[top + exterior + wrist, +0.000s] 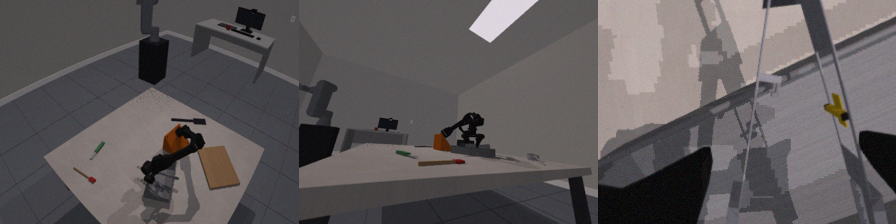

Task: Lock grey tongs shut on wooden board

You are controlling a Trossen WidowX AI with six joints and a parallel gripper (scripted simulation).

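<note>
My gripper tip is now 3 cm to the left of the yellow lock piece, 2 cm below it and 2 cm past it. The rest, counted from my gripper tip: red-headed wooden tool: 38 cm to the right, 27 cm ahead, 5 cm below; wooden board: 38 cm behind, 32 cm to the left, 4 cm below; grey roasting tin: 4 cm to the left, 3 cm behind, 2 cm below.
</note>
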